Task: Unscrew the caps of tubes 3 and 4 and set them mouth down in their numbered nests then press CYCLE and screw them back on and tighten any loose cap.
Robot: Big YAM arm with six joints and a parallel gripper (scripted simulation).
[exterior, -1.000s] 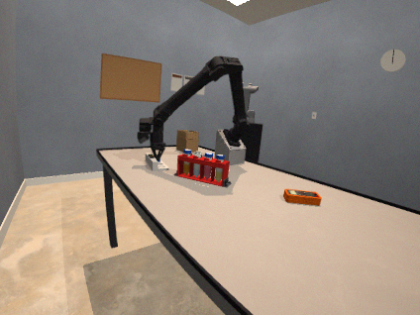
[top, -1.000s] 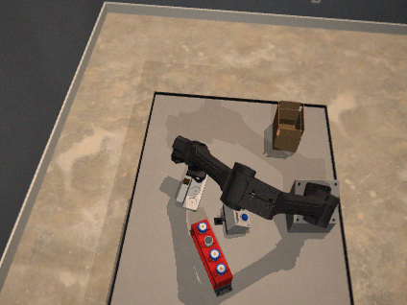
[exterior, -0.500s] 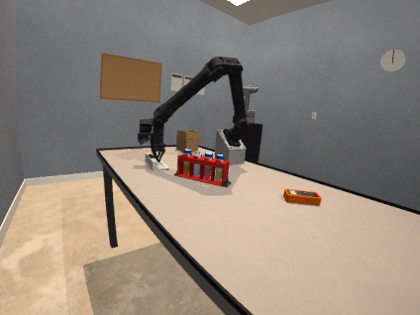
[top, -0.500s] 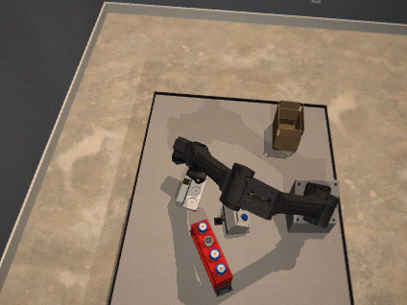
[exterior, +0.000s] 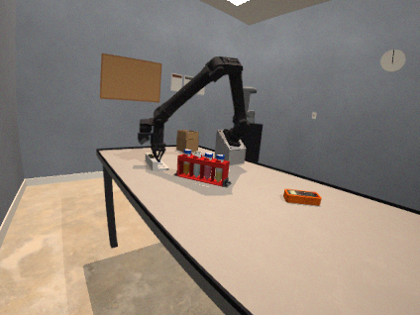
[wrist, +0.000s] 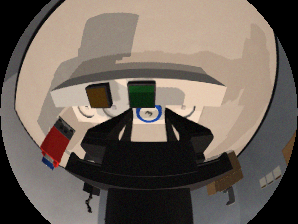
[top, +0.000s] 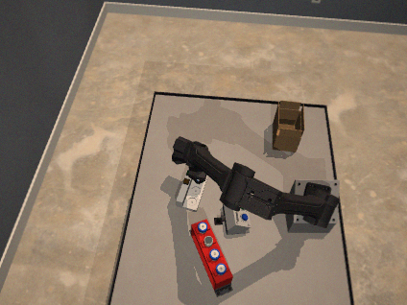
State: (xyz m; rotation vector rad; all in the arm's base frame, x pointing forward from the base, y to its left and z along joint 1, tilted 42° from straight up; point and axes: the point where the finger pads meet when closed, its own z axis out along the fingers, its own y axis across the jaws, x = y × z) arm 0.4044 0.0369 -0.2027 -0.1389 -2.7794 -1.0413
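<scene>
The blue tube cap lies 4 cm behind my hand, 25 cm to the left of it and 9 cm above it. Also, from my hand: green key (18 cm behind, 12 cm to the left, 4 cm above); then key housing (17 cm behind, 15 cm to the left, 3 cm above); then blue key (19 cm behind, 17 cm to the left, 4 cm above).
</scene>
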